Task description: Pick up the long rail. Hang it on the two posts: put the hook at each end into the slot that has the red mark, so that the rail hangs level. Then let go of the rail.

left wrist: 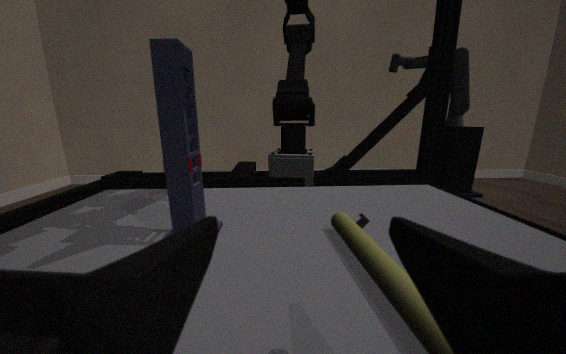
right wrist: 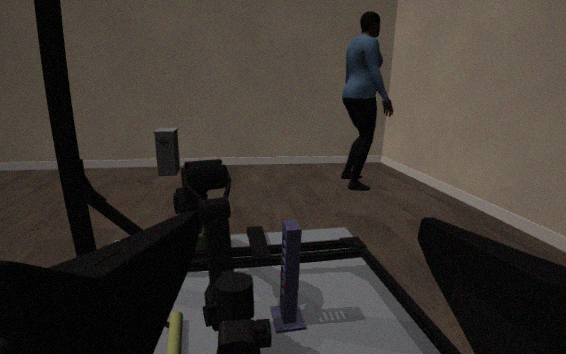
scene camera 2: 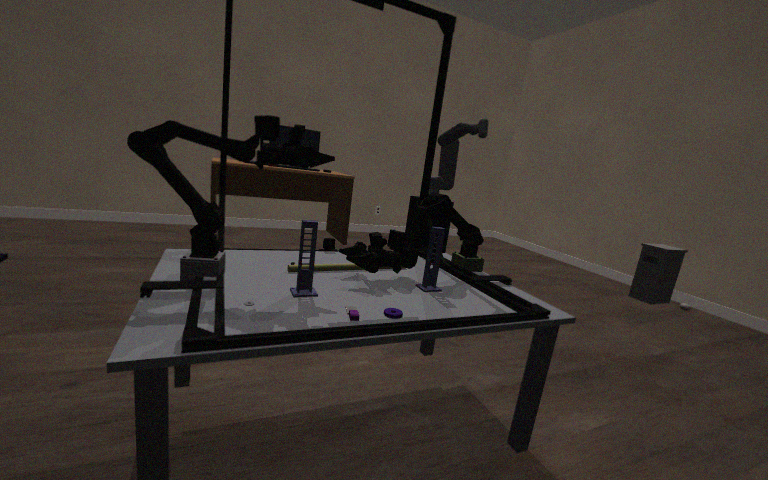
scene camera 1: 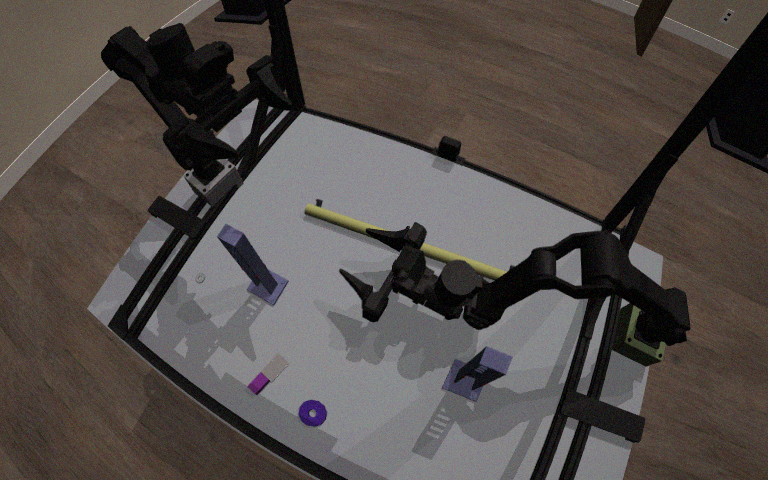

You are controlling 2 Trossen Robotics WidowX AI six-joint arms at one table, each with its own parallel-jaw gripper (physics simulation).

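Seen in the pictures: left gripper, between the fingertips: (left wrist: 304, 225) (scene camera 2: 342, 253) (scene camera 1: 353, 249); right gripper, between the fingertips: (right wrist: 310, 226) (scene camera 2: 333, 158) (scene camera 1: 264, 129); left arm's base, origin of its link: (scene camera 2: 468, 255) (scene camera 1: 648, 329); right arm's base, origin of its link: (left wrist: 293, 152) (scene camera 2: 204, 254) (scene camera 1: 208, 170).
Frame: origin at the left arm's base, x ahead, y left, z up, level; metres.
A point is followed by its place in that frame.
Note:
The long yellow rail (scene camera 1: 339, 218) @(z -0.033, x 0.688, y 0.067 m) (scene camera 2: 317, 267) @(z -0.040, x 0.671, y 0.074 m) (left wrist: 390, 280) @(z -0.036, x 0.643, y 0.068 m) (right wrist: 174, 332) @(z -0.033, x 0.358, y 0.021 m) lies on the table behind the posts. Its left-end hook (scene camera 1: 318, 202) @(z -0.039, x 0.754, y 0.053 m) (left wrist: 363, 220) @(z -0.037, x 0.751, y 0.051 m) points away from the posts; the arm partly covers its other end. The left-hand post (scene camera 1: 246, 257) @(z 0.109, x 0.724, y 0.269 m) (scene camera 2: 306, 254) @(z 0.063, x 0.745, y 0.254 m) (left wrist: 175, 125) @(z 0.078, x 0.724, y 0.258 m) and right-hand post (scene camera 1: 495, 362) @(z 0.158, x 0.314, y 0.241 m) (scene camera 2: 433, 260) (right wrist: 290, 275) @(z 0.064, x 0.334, y 0.235 m) stand upright, each with a red mark low down. My left gripper (scene camera 1: 355, 250) @(z 0.030, x 0.604, y 0.139 m) (scene camera 2: 346, 253) @(z 0.030, x 0.604, y 0.139 m) (left wrist: 304, 225) @(z 0.030, x 0.604, y 0.139 m) is open and empty, low above the table, one finger crossing over the rail's middle in scene camera 1. My right gripper (scene camera 1: 262, 129) @(z 0.337, x 0.676, y 0.176 m) (scene camera 2: 331, 164) @(z 0.337, x 0.676, y 0.176 m) (right wrist: 310, 226) @(z 0.337, x 0.676, y 0.176 m) is open and empty, high at the back left.
A purple ring (scene camera 1: 312, 413) @(z -0.049, x 0.525, y 0.436 m) (scene camera 2: 393, 312) @(z -0.054, x 0.523, y 0.422 m), a magenta-and-pale block (scene camera 1: 259, 383) @(z -0.043, x 0.639, y 0.437 m) (scene camera 2: 353, 314) @(z -0.042, x 0.647, y 0.451 m) and a small pale ring (scene camera 1: 199, 277) @(z -0.056, x 0.899, y 0.335 m) (scene camera 2: 249, 303) @(z -0.055, x 0.895, y 0.343 m) lie towards the front. Dark frame bars edge the table. A small dark box (scene camera 1: 449, 147) @(z -0.011, x 0.565, y -0.207 m) stands at the back edge.

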